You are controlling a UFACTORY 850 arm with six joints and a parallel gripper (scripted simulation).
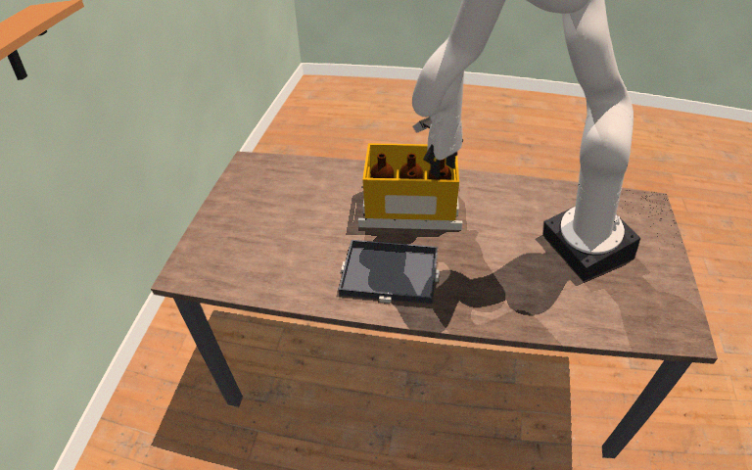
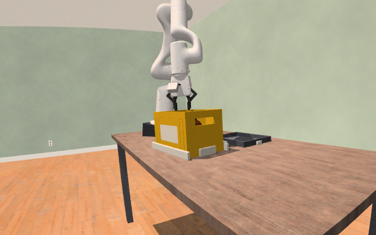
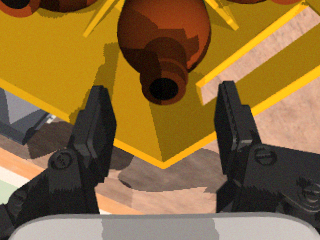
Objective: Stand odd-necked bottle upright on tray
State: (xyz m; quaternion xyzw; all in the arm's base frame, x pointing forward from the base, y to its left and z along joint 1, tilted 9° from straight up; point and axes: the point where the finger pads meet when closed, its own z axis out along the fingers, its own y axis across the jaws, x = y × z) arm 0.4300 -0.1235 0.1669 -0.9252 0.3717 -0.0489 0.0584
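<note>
Right now my hand is 11 cm above the yellow crate, 9 cm short of it and 4 cm to the left of it. From my hand the other things lie so: dark tray 25 cm to the left, 18 cm below, 13 cm ahead.
</note>
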